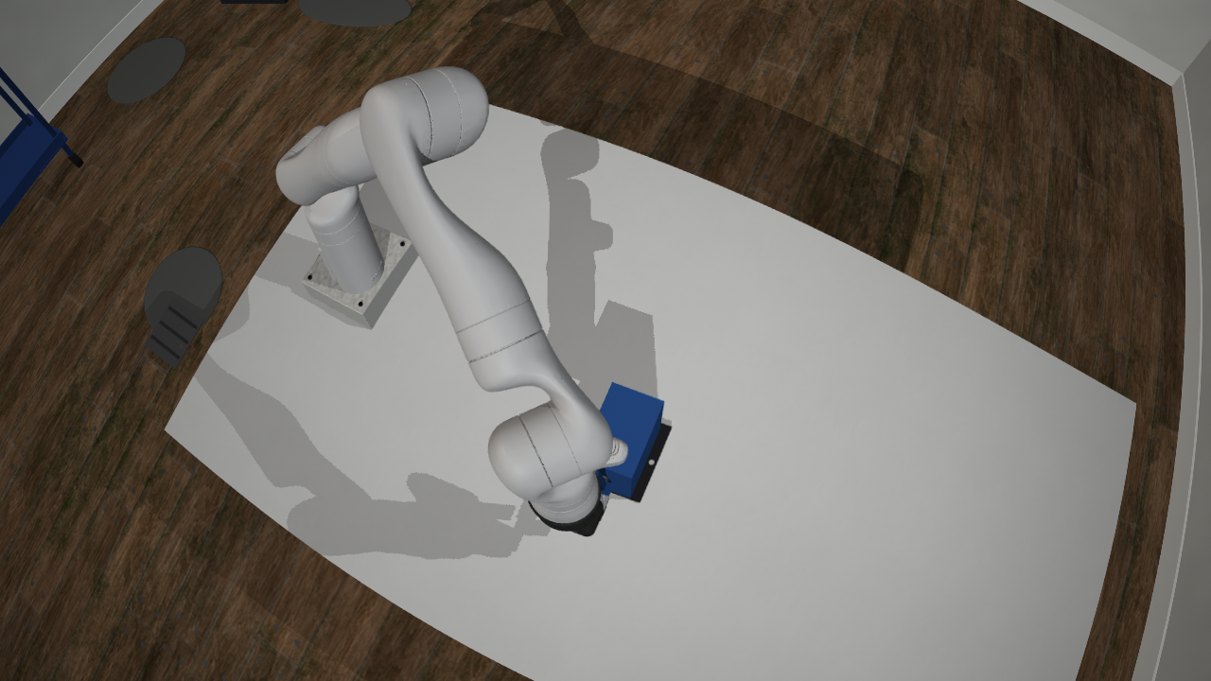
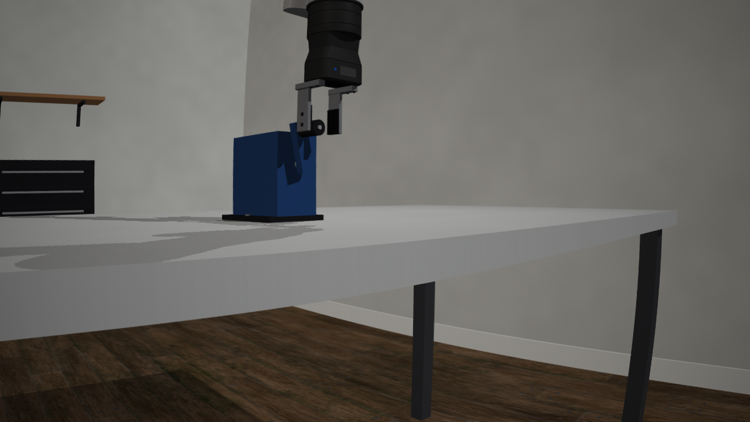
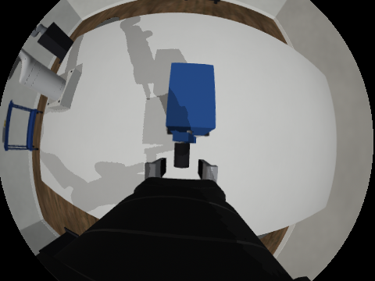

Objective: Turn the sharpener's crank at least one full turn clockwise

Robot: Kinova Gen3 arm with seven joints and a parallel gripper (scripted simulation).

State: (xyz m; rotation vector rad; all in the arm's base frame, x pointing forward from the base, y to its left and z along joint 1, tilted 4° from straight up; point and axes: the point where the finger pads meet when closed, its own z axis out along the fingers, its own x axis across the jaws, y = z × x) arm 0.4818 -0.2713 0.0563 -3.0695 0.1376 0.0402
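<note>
The black handle is 2 cm to the left of my hand and 1 cm below it. The rest, counted from my hand: crank (2 cm to the left, 2 cm below).
</note>
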